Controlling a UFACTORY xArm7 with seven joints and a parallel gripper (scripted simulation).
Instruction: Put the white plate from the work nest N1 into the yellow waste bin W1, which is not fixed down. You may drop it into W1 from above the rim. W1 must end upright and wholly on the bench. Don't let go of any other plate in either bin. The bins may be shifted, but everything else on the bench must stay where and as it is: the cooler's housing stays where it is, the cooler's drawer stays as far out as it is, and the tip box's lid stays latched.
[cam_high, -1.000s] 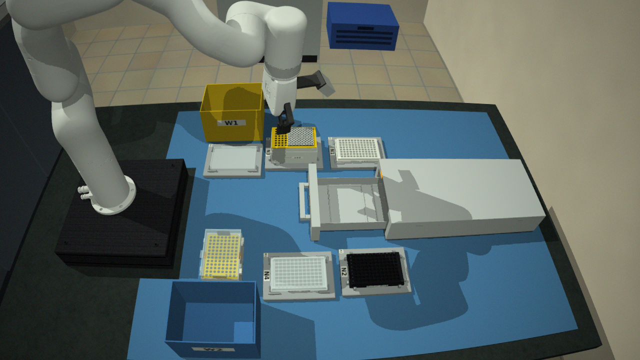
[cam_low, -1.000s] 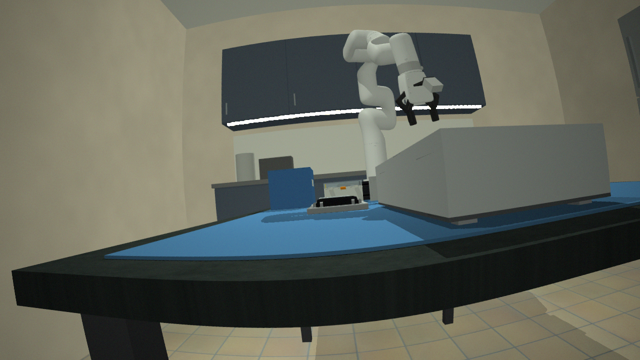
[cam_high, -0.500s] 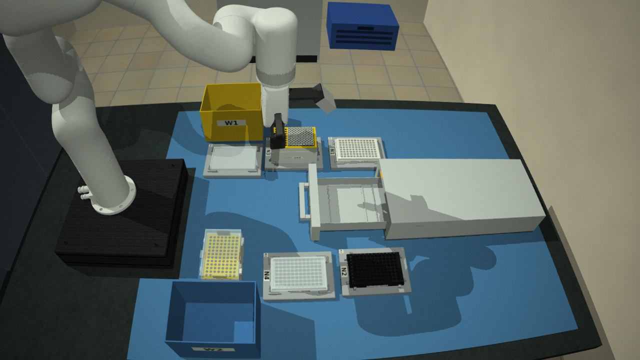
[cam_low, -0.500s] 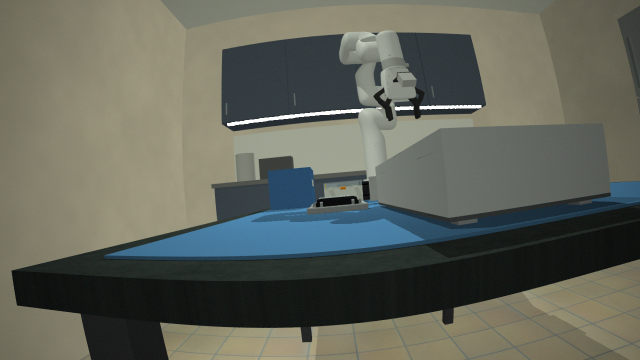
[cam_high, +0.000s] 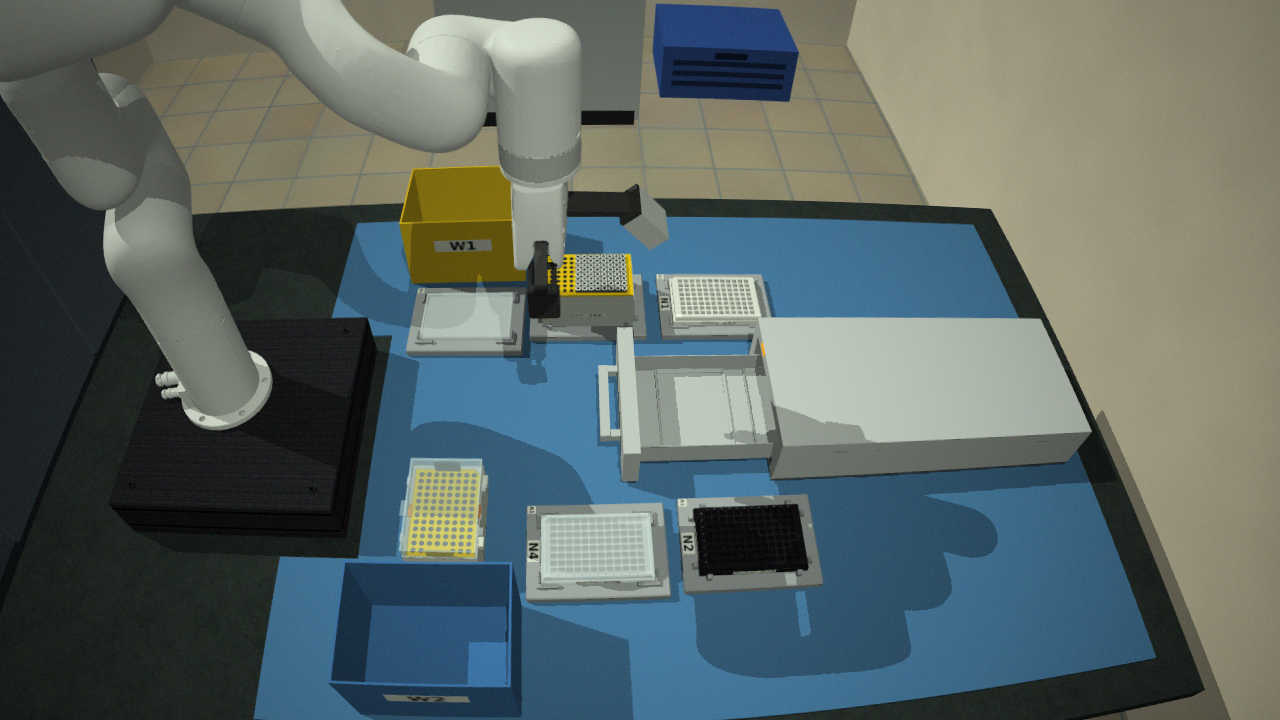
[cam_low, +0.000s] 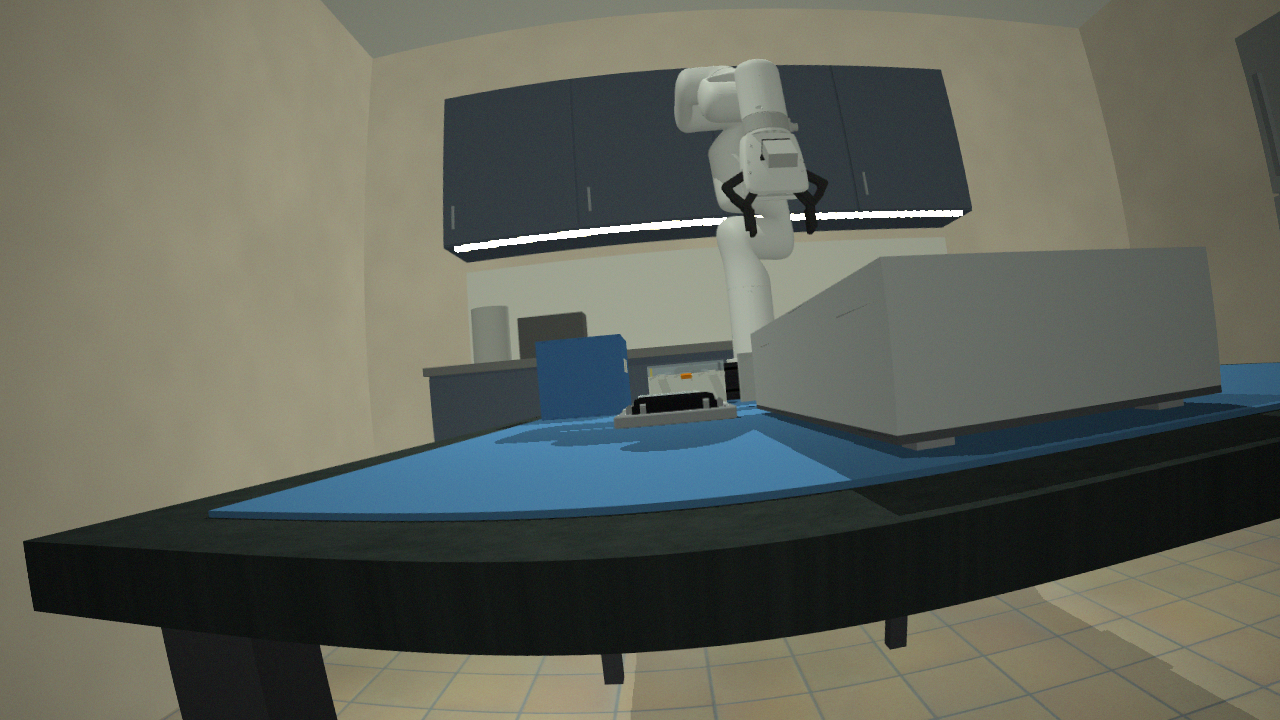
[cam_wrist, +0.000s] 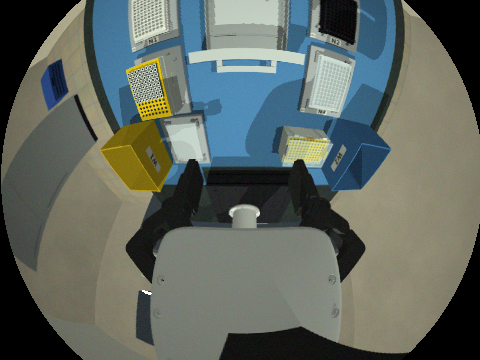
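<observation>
Now: the white plate 260 mm ahead of my hand, 240 mm below it and 150 mm to the left of it. From my hand the other things lie so: yellow tip rack 200 mm below, 180 mm to the left, 70 mm ahead; clear plate 240 mm below, 200 mm to the right, 20 mm ahead; drawer 230 mm below, 220 mm ahead, 40 mm to the right.
</observation>
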